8 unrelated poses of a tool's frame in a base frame.
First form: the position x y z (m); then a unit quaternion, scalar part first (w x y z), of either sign.
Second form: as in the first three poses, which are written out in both.
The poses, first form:
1: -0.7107 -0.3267 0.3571 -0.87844 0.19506 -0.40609 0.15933
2: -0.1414 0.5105 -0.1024 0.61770 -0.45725 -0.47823 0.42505
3: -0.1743 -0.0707 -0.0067 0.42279 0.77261 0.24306 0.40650
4: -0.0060 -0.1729 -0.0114 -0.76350 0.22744 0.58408 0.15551
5: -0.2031 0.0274 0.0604 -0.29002 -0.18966 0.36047 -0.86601
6: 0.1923 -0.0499 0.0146 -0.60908 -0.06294 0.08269 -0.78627
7: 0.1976 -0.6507 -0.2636 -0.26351 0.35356 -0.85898 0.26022
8: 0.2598 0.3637 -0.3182 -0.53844 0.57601 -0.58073 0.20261
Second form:
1: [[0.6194 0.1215 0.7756], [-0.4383 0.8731 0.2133], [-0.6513 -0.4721 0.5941]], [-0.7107 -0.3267 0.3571]
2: [[0.1813 -0.0878 -0.9795], [0.9624 0.2205 0.1583], [0.2021 -0.9714 0.1244]], [-0.1414 0.5105 -0.1024]
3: [[0.5514 0.0319 0.8337], [0.7193 -0.5243 -0.4557], [0.4226 0.8509 -0.3120]], [-0.1743 -0.0707 -0.0067]
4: [[0.2693 0.5032 -0.8212], [0.0282 0.8482 0.5290], [0.9626 -0.1656 0.2142]], [-0.0060 -0.1729 -0.0114]
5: [[-0.7598 -0.6391 0.1194], [0.3656 -0.5719 -0.7344], [0.5376 -0.5143 0.6682]], [-0.2031 0.0274 0.0604]
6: [[-0.2501 -0.9682 -0.0018], [0.9474 -0.2444 -0.2067], [0.1997 -0.0534 0.9784]], [0.1923 -0.0499 0.0146]
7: [[-0.6111 -0.4703 0.6367], [-0.7445 0.6146 -0.2607], [-0.2687 -0.6334 -0.7257]], [0.1976 -0.6507 -0.2636]
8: [[0.2434 -0.4508 0.8588], [-0.8872 0.2543 0.3850], [-0.3920 -0.8556 -0.3381]], [0.2598 0.3637 -0.3182]
